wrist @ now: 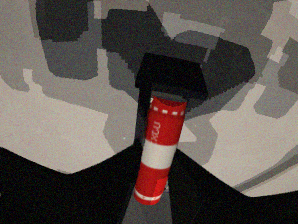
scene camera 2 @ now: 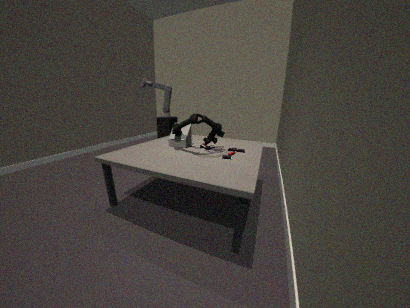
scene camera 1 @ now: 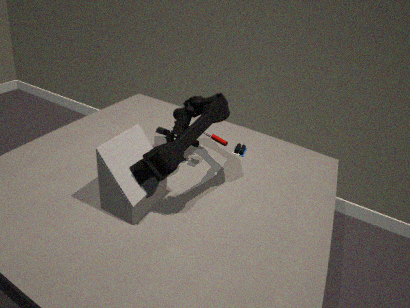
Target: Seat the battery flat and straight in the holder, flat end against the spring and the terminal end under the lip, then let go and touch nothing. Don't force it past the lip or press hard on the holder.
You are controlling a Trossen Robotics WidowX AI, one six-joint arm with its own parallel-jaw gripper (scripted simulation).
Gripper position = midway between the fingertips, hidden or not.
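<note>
The wrist view shows the gripper (wrist: pixel 156 152) together with a battery (wrist: pixel 165 117).
</note>
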